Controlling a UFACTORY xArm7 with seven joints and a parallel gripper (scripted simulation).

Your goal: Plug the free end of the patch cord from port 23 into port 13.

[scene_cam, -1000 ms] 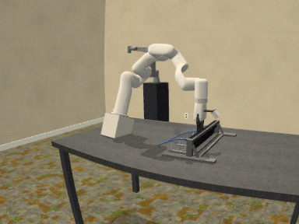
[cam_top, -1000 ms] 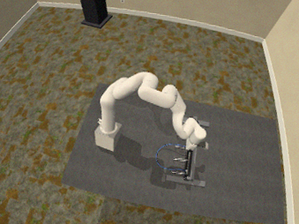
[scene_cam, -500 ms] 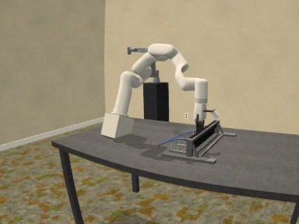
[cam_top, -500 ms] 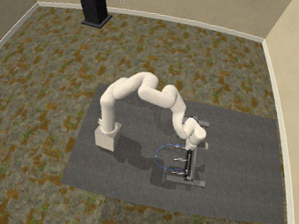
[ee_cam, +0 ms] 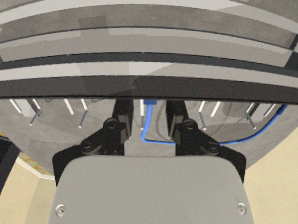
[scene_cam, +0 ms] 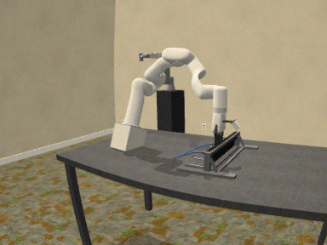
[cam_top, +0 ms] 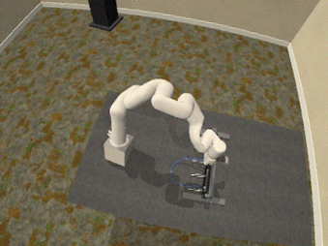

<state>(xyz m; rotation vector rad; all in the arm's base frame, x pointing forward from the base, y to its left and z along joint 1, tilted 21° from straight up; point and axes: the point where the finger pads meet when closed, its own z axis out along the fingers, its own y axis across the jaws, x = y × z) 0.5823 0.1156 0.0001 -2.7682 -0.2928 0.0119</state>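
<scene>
Right now the plug is 2 cm ahead of my hand and 1 cm below it.
</scene>
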